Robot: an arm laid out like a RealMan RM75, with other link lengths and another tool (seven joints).
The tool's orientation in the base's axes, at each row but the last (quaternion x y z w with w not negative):
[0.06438, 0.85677, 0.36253, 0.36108]
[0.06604, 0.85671, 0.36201, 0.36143]
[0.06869, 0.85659, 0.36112, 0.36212]
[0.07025, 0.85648, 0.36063, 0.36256]
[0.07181, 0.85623, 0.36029, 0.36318]
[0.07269, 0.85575, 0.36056, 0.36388]
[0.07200, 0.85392, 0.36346, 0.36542]
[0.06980, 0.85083, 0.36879, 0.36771]
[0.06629, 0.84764, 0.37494, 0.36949]
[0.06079, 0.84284, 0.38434, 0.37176]
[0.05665, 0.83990, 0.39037, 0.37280]
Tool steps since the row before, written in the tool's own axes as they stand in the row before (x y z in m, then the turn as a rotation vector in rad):
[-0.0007, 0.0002, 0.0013, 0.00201, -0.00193, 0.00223]
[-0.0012, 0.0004, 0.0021, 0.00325, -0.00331, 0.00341]
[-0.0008, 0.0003, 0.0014, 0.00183, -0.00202, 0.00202]
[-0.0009, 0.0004, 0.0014, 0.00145, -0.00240, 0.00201]
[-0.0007, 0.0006, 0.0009, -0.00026, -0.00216, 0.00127]
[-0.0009, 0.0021, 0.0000, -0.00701, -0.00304, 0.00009]
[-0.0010, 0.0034, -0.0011, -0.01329, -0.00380, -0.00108]
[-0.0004, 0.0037, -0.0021, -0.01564, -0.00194, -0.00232]
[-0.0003, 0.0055, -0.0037, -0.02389, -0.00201, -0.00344]
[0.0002, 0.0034, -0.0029, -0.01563, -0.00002, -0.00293]
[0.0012, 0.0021, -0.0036, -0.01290, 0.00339, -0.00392]
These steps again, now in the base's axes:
[0.0013, 0.0006, -0.0001, 0.00031, 0.00062, -0.00350]
[0.0022, 0.0010, 0.0000, 0.00039, 0.00076, -0.00569]
[0.0015, 0.0007, 0.0000, 0.00031, 0.00037, -0.00336]
[0.0015, 0.0007, 0.0001, 0.00063, -0.00006, -0.00339]
[0.0010, 0.0007, 0.0004, 0.00134, -0.00096, -0.00190]
[0.0004, 0.0012, 0.0019, 0.00556, -0.00488, 0.00192]
[-0.0005, 0.0015, 0.0034, 0.00941, -0.00853, 0.00555]
[-0.0017, 0.0013, 0.0037, 0.00998, -0.00883, 0.00873]
[-0.0032, 0.0016, 0.0056, 0.01516, -0.01275, 0.01393]
[-0.0027, 0.0007, 0.0035, 0.00922, -0.00785, 0.01031]
[-0.0037, -0.0003, 0.0023, 0.00594, -0.00505, 0.01151]

